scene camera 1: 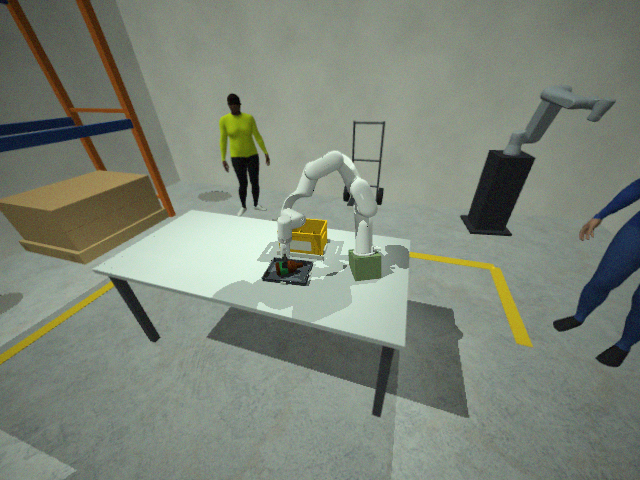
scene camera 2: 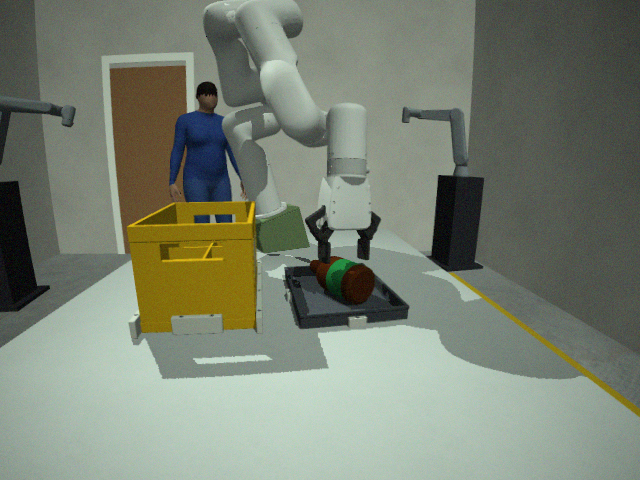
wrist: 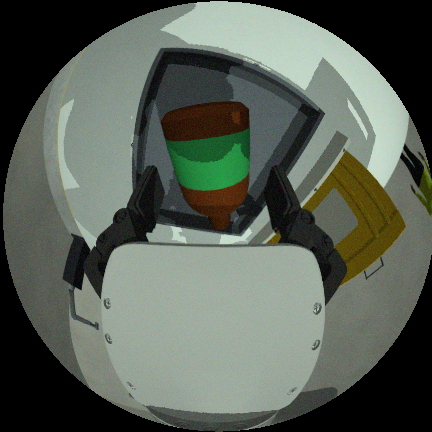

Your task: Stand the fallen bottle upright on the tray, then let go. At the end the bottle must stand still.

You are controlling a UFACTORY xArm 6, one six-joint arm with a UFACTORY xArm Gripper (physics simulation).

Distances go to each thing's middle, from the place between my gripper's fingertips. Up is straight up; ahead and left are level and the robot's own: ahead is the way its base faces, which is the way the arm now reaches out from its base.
My hand is 70 mm above the dark tray (scene camera 2: 315, 307), 10 mm to the left of it and 10 mm past it. Round my hand: yellow crate (scene camera 2: 180, 268): 260 mm to the right, 50 mm behind, 10 mm above.
